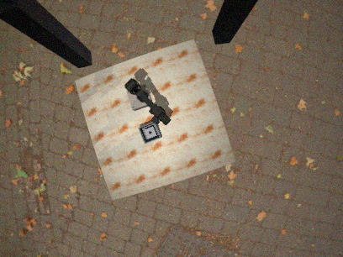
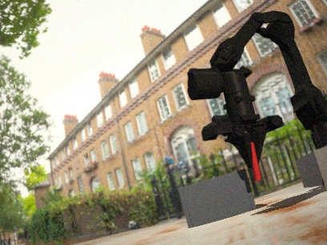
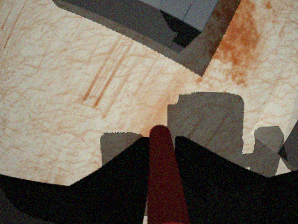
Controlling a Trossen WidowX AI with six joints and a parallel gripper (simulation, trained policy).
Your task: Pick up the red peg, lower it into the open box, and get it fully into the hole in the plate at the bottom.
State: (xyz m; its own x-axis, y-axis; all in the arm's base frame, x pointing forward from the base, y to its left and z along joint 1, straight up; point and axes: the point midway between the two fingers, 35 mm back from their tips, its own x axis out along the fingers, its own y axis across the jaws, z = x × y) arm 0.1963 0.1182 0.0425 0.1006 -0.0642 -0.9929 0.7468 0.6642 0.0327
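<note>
Right now the dark grey plate is 120 mm ahead of my gripper tip, 110 mm to the right of it and 40 mm below it. From my gripper tip the other things lie so: red peg (10 mm to the left, 10 mm behind, 10 mm above); grey box (120 mm ahead, 110 mm to the right, 60 mm below).
</note>
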